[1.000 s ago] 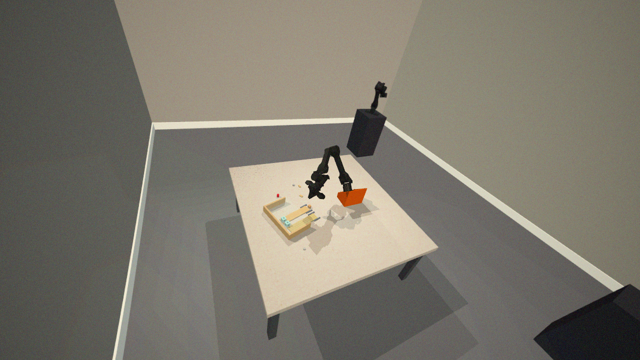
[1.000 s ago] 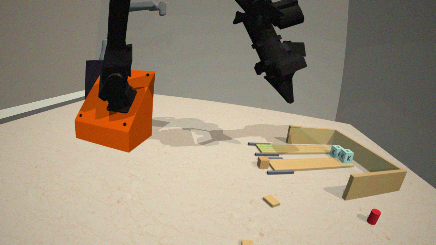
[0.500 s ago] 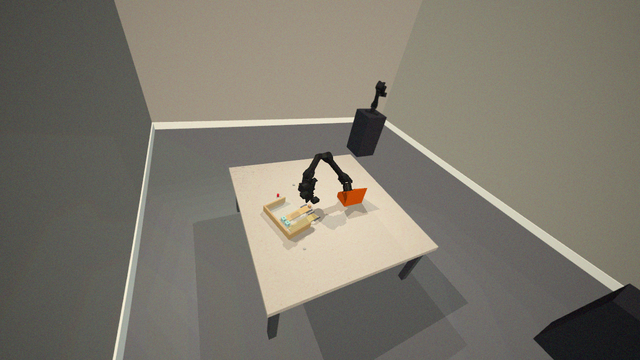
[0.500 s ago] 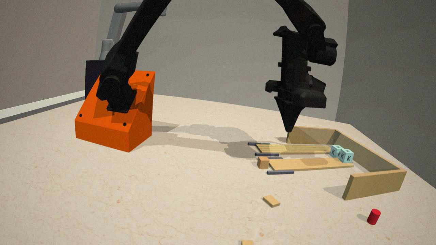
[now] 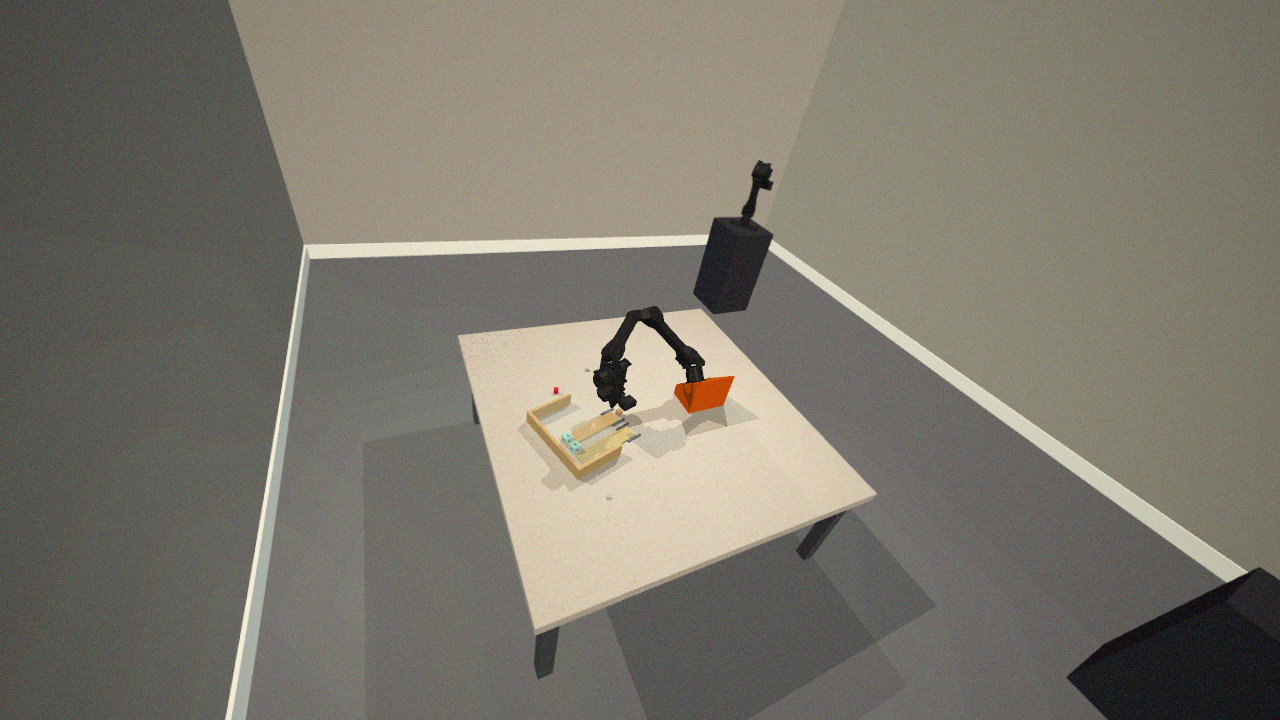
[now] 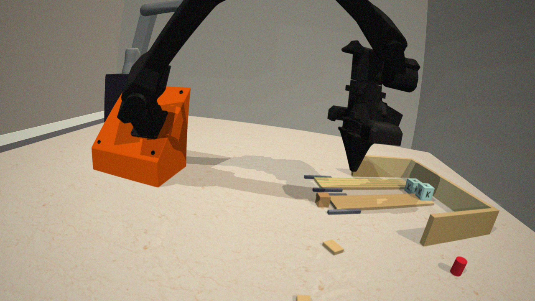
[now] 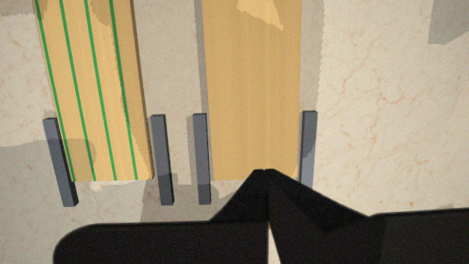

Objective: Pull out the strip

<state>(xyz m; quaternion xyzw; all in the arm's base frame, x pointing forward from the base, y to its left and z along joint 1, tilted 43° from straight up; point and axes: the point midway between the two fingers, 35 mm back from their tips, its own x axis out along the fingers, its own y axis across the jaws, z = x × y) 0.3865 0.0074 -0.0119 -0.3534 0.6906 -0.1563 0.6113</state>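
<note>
My gripper tip is now 50 mm past the small tan block, 20 mm to the left of it and 50 mm above it. Round my gripper tip: grey disc 140 mm ahead, 330 mm to the left, 60 mm below; then red cylinder 150 mm ahead, 200 mm to the right, 50 mm below; then plain wooden strip 90 mm ahead, 30 mm to the left, 60 mm below.
</note>
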